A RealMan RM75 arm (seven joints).
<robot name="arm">
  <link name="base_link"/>
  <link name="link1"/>
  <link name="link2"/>
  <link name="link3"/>
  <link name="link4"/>
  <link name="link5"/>
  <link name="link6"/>
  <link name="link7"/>
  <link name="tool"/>
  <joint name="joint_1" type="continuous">
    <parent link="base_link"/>
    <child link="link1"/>
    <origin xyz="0 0 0.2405" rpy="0 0 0"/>
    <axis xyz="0 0 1"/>
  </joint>
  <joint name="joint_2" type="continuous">
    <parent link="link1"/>
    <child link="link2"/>
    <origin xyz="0 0 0" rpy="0 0 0"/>
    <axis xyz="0 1 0"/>
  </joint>
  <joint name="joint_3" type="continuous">
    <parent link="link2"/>
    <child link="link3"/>
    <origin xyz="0 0 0.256" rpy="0 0 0"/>
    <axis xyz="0 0 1"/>
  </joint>
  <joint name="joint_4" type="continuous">
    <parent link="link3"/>
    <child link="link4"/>
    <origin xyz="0 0 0" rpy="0 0 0"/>
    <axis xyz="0 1 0"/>
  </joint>
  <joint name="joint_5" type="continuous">
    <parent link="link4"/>
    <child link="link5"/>
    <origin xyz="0 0 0.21" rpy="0 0 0"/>
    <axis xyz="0 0 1"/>
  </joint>
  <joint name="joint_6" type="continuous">
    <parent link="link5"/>
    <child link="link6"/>
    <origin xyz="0 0 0" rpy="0 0 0"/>
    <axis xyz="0 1 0"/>
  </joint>
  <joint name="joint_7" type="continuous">
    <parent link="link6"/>
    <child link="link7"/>
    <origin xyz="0 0 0.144" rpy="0 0 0"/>
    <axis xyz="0 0 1"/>
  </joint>
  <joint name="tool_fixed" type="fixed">
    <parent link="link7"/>
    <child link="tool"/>
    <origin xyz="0 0 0" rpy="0 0 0"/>
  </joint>
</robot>
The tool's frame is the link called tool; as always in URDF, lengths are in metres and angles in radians. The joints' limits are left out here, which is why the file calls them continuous.
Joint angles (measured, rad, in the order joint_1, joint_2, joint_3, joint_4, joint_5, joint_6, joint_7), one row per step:
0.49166 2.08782 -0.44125 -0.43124 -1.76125 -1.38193 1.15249
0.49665 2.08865 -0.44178 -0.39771 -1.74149 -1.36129 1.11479
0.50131 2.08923 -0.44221 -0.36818 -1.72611 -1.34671 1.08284
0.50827 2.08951 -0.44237 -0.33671 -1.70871 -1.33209 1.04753
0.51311 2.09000 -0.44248 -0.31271 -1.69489 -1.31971 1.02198
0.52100 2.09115 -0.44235 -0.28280 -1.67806 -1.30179 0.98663
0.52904 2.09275 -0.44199 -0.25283 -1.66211 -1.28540 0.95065
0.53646 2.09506 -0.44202 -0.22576 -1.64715 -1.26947 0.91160
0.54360 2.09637 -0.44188 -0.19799 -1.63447 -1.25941 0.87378
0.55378 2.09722 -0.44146 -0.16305 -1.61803 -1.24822 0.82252
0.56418 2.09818 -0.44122 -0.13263 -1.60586 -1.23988 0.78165
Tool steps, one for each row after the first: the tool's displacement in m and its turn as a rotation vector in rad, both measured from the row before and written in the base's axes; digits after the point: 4 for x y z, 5 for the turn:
0.0004 0.0007 -0.0054 0.01460 -0.00157 -0.00655
-0.0001 0.0002 -0.0050 0.00928 -0.00068 -0.00371
-0.0008 0.0007 -0.0051 0.01072 -0.00134 -0.00160
-0.0004 0.0004 -0.0040 0.00760 -0.00046 -0.00411
-0.0009 0.0009 -0.0053 0.01007 -0.00469 -0.00421
-0.0012 0.0006 -0.0056 0.00843 -0.00497 -0.00297
-0.0013 0.0004 -0.0055 0.00914 -0.00972 -0.00060
-0.0017 -0.0003 -0.0054 0.00611 -0.00772 0.00342
-0.0027 -0.0001 -0.0063 0.00933 -0.01259 0.00782
-0.0031 0.0000 -0.0058 0.00431 -0.00877 0.00811

